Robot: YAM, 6 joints.
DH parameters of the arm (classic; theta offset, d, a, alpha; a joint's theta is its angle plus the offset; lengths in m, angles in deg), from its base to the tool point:
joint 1: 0 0.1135 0.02 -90
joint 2: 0 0 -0.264 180
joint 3: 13.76 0 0.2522 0
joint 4: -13.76 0 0.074 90
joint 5: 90 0 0 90
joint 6: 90 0.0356 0 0
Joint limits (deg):
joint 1: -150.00..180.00
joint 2: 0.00..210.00
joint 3: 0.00..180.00
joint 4: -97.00..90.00
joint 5: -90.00..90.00
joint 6: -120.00..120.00
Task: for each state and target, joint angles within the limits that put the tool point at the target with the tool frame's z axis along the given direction. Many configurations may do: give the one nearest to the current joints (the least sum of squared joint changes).
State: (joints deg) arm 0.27 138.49 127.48 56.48 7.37 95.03
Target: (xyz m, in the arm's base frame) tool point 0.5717 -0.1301 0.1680 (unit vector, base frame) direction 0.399 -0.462 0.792
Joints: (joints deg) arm -11.52 176.77 151.18 84.21 21.90 95.03
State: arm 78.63 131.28 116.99 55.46 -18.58 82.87
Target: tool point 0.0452 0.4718 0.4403 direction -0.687 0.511 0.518
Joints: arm 81.27 122.80 115.40 59.67 -49.12 82.87
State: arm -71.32 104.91 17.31 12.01 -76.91 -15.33
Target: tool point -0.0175 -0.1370 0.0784 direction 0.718 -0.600 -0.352
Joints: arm -110.43 76.43 0.13 27.82 -61.95 -15.33
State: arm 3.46 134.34 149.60 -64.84 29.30 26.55
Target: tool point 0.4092 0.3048 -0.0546 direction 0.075 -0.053 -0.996
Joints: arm 37.03 169.20 130.05 -49.24 5.02 26.55
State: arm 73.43 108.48 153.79 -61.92 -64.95 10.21
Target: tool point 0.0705 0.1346 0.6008 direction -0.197 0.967 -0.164
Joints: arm 52.27 87.28 152.66 -79.67 -48.35 10.21
